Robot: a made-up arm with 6 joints. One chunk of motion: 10 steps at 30 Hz.
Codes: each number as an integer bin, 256 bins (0 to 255) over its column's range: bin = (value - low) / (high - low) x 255, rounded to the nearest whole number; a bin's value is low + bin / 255 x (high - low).
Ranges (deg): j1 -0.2..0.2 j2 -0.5..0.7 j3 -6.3..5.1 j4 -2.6..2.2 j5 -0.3..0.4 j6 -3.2..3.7
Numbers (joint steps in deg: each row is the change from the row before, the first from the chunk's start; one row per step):
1: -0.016 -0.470 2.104 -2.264 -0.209 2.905
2: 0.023 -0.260 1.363 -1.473 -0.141 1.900
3: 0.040 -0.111 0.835 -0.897 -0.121 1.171
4: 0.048 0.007 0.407 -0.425 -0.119 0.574
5: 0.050 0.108 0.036 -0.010 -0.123 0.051
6: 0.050 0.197 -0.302 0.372 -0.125 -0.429
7: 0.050 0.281 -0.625 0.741 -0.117 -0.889
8: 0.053 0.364 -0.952 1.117 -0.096 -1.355
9: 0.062 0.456 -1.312 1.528 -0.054 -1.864
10: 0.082 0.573 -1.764 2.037 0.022 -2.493
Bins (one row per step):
1: 117 6 188 18 33 226
2: 142 51 171 60 58 188
3: 153 83 160 90 65 162
4: 158 108 150 116 66 139
5: 159 129 142 138 64 120
6: 159 148 134 158 64 102
7: 159 166 127 177 67 85
8: 161 184 120 197 74 68
9: 167 203 112 219 90 49
10: 180 228 101 246 117 26

